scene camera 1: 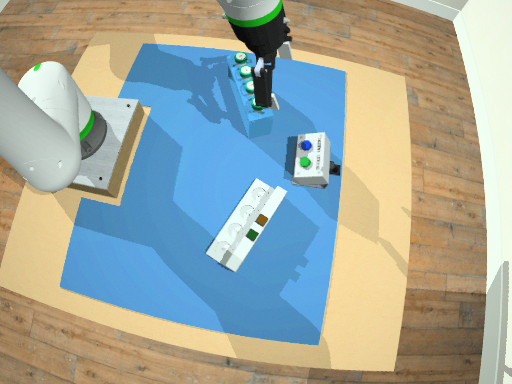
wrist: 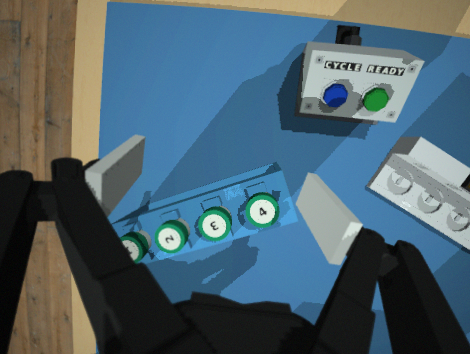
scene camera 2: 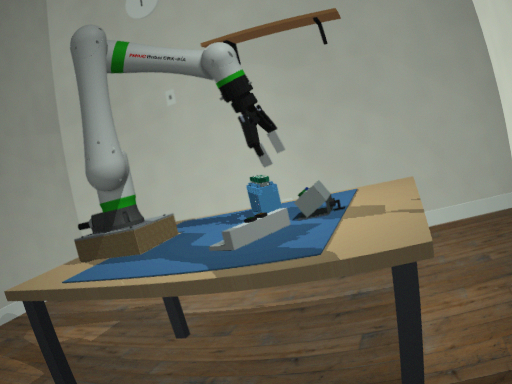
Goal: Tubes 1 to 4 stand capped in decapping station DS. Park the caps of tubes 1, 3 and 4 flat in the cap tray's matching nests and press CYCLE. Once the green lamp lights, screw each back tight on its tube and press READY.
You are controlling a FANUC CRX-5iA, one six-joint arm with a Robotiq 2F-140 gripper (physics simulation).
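Places are measured from the arm's base along level axes (x back, y right, z up), in metres.
Where they show: gripper, fingertip midpoint: (scene camera 1: 279,81) (wrist: 226,172) (scene camera 2: 275,158); arm's base, origin of the base link: (scene camera 1: 83,135) (scene camera 2: 123,226).
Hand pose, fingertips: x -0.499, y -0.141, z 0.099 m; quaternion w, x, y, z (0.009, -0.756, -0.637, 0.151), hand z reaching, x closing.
Observation:
Each offset is from my fingertips to the top centre of the thing. Level surfaces: height alone.
Blue decapping station DS {dz -0.065, dx +0.074, dy -0.038 m} (scene camera 1: 260,126) (scene camera 2: 265,197) (wrist: 287,210) holds four upright tubes with green-rimmed white caps: cap 1 {dz -0.047, dx +0.106, dy -0.110 m} (scene camera 1: 240,57) (wrist: 134,247), partly hidden by a finger in the wrist view, cap 2 {dz -0.046, dx +0.085, dy -0.062 m} (scene camera 1: 245,71) (wrist: 171,236), cap 3 {dz -0.047, dx +0.064, dy -0.015 m} (scene camera 1: 250,87) (wrist: 215,224) and cap 4 {dz -0.047, dx +0.043, dy +0.033 m} (scene camera 1: 257,104) (wrist: 262,210). My gripper (scene camera 1: 280,76) (scene camera 2: 273,156) (wrist: 226,172) is open and empty, tilted above the station. The white cap tray {dz -0.114, dx +0.036, dy +0.300 m} (scene camera 1: 235,262) (scene camera 2: 255,235) (wrist: 442,160) shows empty nests. Its amber lamp {dz -0.114, dx +0.002, dy +0.294 m} (scene camera 1: 261,219) and green lamp {dz -0.114, dx +0.019, dy +0.330 m} (scene camera 1: 252,234) look dark.
The button box {dz -0.084, dx -0.107, dy +0.127 m} (scene camera 1: 315,175) (scene camera 2: 314,199) (wrist: 360,82) stands on the blue mat {dz -0.168 m} (scene camera 1: 200,300) between station and tray, towards the mat's edge. It has a blue CYCLE button {dz -0.093, dx -0.085, dy +0.104 m} (scene camera 1: 306,145) (wrist: 335,95) and a green READY button {dz -0.093, dx -0.084, dy +0.149 m} (scene camera 1: 305,162) (wrist: 375,99).

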